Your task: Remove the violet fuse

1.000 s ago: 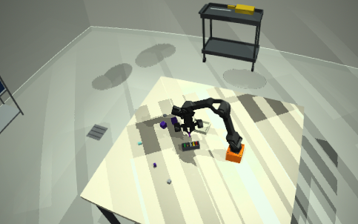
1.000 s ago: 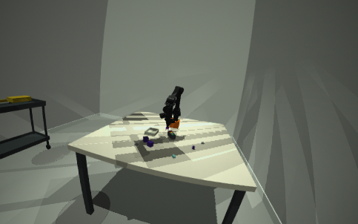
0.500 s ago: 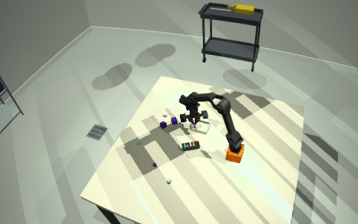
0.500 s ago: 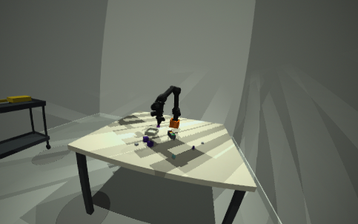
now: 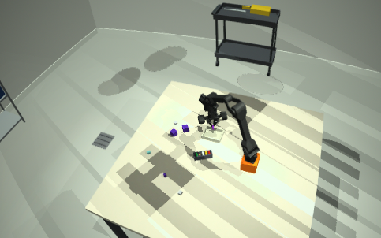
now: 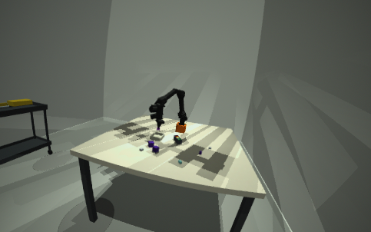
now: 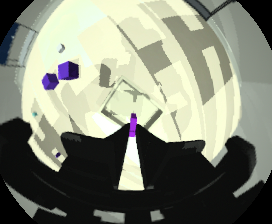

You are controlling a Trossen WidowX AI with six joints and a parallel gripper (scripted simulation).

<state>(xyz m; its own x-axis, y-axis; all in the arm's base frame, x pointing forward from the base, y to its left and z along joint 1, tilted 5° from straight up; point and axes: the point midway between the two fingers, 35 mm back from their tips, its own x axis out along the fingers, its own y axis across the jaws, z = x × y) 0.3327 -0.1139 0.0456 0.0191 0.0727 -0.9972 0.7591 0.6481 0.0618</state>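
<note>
My gripper tip is now 90 mm above the shallow white tray. Also, from my gripper tip: teal fuse 340 mm to the left, 300 mm ahead, 90 mm below; then dark purple fuse 440 mm to the left, 90 mm ahead, 80 mm below.
</note>
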